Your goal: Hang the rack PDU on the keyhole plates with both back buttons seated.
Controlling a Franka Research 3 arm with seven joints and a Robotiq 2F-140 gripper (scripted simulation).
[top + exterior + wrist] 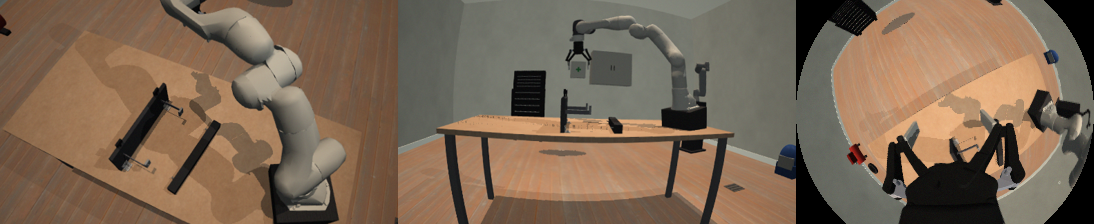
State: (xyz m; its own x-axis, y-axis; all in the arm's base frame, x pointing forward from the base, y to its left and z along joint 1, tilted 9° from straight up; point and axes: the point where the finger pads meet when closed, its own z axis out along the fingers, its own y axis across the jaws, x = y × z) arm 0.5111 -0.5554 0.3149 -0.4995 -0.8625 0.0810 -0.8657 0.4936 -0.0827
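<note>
My gripper is now 9 cm past the rack PDU, 45 cm to the right of it and 36 cm above it. Also, from my hand: black upright board: 18 cm ahead, 40 cm to the left, 30 cm below.
</note>
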